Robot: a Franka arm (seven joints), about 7 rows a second.
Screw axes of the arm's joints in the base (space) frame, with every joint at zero. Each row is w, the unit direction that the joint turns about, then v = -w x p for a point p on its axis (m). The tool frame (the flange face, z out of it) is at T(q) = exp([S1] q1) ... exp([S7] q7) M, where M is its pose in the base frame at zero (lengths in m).
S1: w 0 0 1 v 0.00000 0.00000 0.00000
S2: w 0 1 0 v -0.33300 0.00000 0.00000
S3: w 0 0 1 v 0.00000 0.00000 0.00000
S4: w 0 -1 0 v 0.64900 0.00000 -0.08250
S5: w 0 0 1 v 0.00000 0.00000 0.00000
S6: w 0 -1 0 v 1.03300 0.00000 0.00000
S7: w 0 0 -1 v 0.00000 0.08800 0.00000
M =
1 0 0 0.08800
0 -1 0 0.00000
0 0 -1 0.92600
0 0 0 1
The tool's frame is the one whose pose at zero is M.
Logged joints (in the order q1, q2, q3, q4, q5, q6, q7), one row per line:
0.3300, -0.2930, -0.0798, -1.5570, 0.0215, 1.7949, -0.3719
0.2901, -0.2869, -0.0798, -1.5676, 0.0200, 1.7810, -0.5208
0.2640, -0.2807, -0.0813, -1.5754, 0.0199, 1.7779, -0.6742
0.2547, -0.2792, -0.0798, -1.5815, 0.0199, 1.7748, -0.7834
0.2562, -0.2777, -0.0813, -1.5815, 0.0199, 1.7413, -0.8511
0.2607, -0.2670, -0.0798, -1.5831, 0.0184, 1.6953, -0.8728
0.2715, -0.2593, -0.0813, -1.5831, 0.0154, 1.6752, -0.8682
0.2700, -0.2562, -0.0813, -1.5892, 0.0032, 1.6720, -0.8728
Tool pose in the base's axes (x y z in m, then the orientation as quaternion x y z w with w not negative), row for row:
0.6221, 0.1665, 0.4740, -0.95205, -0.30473, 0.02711, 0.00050
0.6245, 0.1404, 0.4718, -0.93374, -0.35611, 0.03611, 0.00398
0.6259, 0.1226, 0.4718, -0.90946, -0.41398, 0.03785, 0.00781
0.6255, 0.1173, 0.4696, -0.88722, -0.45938, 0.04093, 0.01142
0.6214, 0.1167, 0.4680, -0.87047, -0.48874, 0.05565, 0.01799
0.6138, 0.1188, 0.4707, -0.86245, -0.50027, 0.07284, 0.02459
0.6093, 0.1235, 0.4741, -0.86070, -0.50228, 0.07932, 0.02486
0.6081, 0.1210, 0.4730, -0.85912, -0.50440, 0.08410, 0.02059
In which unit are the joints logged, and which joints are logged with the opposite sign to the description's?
The joints are logged in radians. Opposite sign: q2.
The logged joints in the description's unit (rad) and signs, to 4 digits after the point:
0.3300, 0.2930, -0.0798, -1.5570, 0.0215, 1.7949, -0.3719
0.2901, 0.2869, -0.0798, -1.5676, 0.0200, 1.7810, -0.5208
0.2640, 0.2807, -0.0813, -1.5754, 0.0199, 1.7779, -0.6742
0.2547, 0.2792, -0.0798, -1.5815, 0.0199, 1.7748, -0.7834
0.2562, 0.2777, -0.0813, -1.5815, 0.0199, 1.7413, -0.8511
0.2607, 0.2670, -0.0798, -1.5831, 0.0184, 1.6953, -0.8728
0.2715, 0.2593, -0.0813, -1.5831, 0.0154, 1.6752, -0.8682
0.2700, 0.2562, -0.0813, -1.5892, 0.0032, 1.6720, -0.8728

